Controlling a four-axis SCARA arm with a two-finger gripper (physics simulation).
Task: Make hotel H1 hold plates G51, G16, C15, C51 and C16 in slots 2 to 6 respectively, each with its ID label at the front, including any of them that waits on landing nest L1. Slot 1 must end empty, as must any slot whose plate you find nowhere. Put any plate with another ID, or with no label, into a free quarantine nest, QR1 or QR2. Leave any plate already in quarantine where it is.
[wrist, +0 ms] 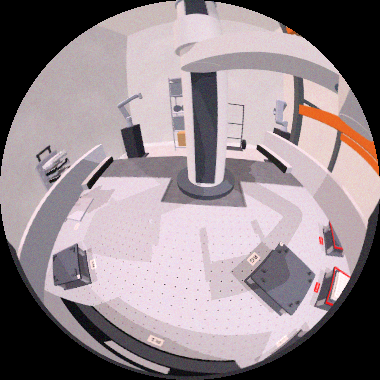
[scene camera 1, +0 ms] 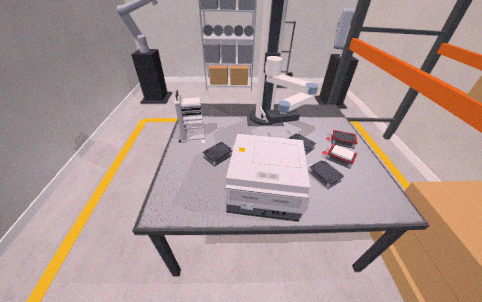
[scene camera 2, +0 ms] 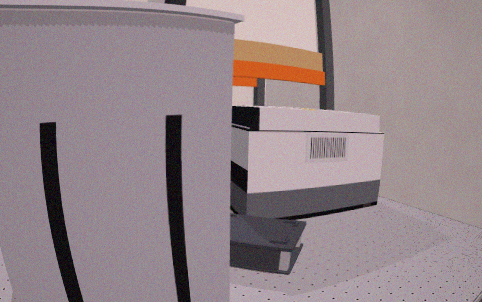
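Seen in the pictures: gripper, fingertip midpoint: (wrist: 183, 138) (scene camera 1: 272, 107); arm's base, origin of the base link: (wrist: 205, 179) (scene camera 1: 263, 117).
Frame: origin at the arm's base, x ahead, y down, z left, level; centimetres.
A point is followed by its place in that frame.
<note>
Hotel H1 (scene camera 1: 181, 122) @(y -17.0, x 35.6, z -62.0 cm) (wrist: 46, 172) stands at the table's back left, with white and dark plates stacked in its upper part; slot numbers and IDs are unreadable. My gripper (scene camera 1: 283, 118) (wrist: 183, 138) @(y -28.1, x 34.2, z -0.9 cm) is open and empty, near the column, to the right of the hotel and above the table. Two red-rimmed quarantine nests are at the right. The front one holds a white plate (scene camera 1: 343, 152) @(y -7.7, x 56.2, z 45.7 cm) (wrist: 341, 287); the back one (scene camera 1: 344, 136) @(y -6.3, x 36.6, z 55.3 cm) (wrist: 332, 241) @(y -5.9, x 36.9, z 46.8 cm) shows a dark top without a white plate. Landing nest L1 (scene camera 1: 326, 173) @(y -6.3, x 73.5, z 28.6 cm) is dark-topped, right of the white machine; no plate shows on it.
The white machine (scene camera 1: 267, 167) @(y -25.4, x 87.3, z -10.3 cm) (scene camera 2: 320, 165) @(y -13.4, x 75.0, z -26.4 cm) stands at the table's front middle. A dark nest (scene camera 1: 218, 152) @(y -6.3, x 54.5, z -36.1 cm) (scene camera 2: 267, 240) @(y -6.3, x 52.2, z -42.2 cm) (wrist: 70, 266) @(y -6.3, x 50.8, z -32.3 cm) is left of it. Another nest (scene camera 1: 306, 142) @(y -6.3, x 43.8, z 24.6 cm) (wrist: 281, 277) @(y -6.3, x 41.7, z 19.1 cm), labelled RG, is behind it. A large grey panel (scene camera 2: 115, 150) @(y -24.0, x 29.2, z -64.9 cm) blocks the second scene view's left.
</note>
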